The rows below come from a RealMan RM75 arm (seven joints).
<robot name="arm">
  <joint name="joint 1" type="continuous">
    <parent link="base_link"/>
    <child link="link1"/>
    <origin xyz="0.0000 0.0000 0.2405" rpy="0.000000 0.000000 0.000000"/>
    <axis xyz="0 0 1"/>
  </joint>
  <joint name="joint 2" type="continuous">
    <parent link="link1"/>
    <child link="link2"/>
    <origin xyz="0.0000 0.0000 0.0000" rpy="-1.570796 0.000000 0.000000"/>
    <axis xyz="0 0 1"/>
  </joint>
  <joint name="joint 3" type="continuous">
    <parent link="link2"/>
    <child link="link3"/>
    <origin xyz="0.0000 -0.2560 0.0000" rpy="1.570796 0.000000 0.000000"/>
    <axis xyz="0 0 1"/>
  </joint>
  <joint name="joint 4" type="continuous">
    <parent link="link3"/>
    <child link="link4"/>
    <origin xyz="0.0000 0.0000 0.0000" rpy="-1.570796 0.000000 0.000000"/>
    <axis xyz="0 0 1"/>
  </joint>
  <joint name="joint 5" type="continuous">
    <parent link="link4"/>
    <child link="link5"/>
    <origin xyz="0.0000 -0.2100 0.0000" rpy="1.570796 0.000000 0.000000"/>
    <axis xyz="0 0 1"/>
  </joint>
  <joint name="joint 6" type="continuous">
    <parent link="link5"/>
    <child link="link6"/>
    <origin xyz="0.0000 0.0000 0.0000" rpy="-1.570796 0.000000 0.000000"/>
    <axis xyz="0 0 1"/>
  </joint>
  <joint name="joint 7" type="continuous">
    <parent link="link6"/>
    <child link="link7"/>
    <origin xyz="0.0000 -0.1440 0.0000" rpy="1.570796 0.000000 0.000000"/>
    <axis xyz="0 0 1"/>
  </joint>
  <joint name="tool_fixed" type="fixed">
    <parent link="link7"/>
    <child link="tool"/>
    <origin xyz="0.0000 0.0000 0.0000" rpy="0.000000 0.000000 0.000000"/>
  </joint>
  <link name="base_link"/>
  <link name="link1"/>
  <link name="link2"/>
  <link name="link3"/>
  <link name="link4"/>
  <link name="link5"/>
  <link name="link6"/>
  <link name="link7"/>
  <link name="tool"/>
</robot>
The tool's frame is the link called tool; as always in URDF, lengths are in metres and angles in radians. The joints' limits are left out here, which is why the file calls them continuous.
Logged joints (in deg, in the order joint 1, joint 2, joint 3, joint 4, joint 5, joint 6, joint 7), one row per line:
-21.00, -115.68, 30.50, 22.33, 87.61, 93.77, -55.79
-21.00, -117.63, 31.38, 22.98, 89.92, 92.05, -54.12
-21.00, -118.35, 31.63, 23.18, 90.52, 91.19, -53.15
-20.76, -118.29, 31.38, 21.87, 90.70, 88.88, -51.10
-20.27, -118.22, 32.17, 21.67, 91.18, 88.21, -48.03
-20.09, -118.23, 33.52, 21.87, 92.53, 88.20, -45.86
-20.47, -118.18, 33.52, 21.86, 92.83, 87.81, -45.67
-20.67, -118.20, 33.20, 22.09, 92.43, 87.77, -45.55
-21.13, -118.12, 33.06, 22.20, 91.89, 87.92, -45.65
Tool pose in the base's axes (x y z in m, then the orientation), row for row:
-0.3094, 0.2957, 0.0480, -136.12, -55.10, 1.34
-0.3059, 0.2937, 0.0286, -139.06, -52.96, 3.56
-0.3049, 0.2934, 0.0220, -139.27, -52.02, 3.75
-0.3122, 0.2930, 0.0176, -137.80, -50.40, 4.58
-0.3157, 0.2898, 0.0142, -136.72, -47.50, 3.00
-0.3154, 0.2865, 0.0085, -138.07, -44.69, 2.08
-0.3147, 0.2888, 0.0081, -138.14, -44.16, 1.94
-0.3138, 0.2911, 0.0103, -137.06, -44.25, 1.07
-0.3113, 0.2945, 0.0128, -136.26, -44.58, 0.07
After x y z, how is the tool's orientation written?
As angles about the fixed x, y, z axes (roll, pitch, yaw), in degrees.
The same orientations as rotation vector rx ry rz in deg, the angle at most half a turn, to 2 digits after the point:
-122.56, -27.25, -63.51
-125.13, -27.32, -61.24
-125.69, -27.04, -60.16
-124.80, -27.85, -57.21
-125.82, -25.37, -54.30
-128.58, -22.65, -52.11
-128.91, -22.24, -51.59
-128.22, -21.73, -51.74
-127.74, -21.10, -52.34

